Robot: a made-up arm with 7 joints.
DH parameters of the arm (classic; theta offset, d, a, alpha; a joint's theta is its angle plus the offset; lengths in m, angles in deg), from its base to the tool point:
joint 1: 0 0.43 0 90
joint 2: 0 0.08 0 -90
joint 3: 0 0.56 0.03 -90
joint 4: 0 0.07 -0.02 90
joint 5: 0 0.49 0 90
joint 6: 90 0.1 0.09 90
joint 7: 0 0.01 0 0
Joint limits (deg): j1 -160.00..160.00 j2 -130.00..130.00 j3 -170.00..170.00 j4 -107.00..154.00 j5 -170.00..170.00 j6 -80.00..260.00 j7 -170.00..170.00
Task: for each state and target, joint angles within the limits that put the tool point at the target. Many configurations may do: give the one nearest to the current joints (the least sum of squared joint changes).
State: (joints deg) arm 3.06 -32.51 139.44 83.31 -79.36 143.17 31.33
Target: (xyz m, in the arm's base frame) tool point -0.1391 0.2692 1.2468
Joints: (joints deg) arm -8.61 -9.72 118.80 79.23 -75.69 130.61 31.33
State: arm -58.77 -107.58 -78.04 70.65 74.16 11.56 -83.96
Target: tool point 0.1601 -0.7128 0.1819
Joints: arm -17.67 -95.14 -72.30 99.60 75.43 11.75 -83.96
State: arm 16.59 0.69 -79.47 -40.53 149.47 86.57 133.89
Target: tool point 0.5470 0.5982 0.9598
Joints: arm 29.38 -46.79 -92.38 -56.58 156.90 84.81 133.89
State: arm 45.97 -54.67 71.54 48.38 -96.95 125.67 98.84
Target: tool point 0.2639 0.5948 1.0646
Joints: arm 36.29 -46.30 76.39 63.70 -101.20 132.11 98.84
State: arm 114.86 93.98 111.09 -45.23 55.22 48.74 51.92
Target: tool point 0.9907 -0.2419 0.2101
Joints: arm 139.96 110.42 101.71 -51.15 55.32 46.50 51.92
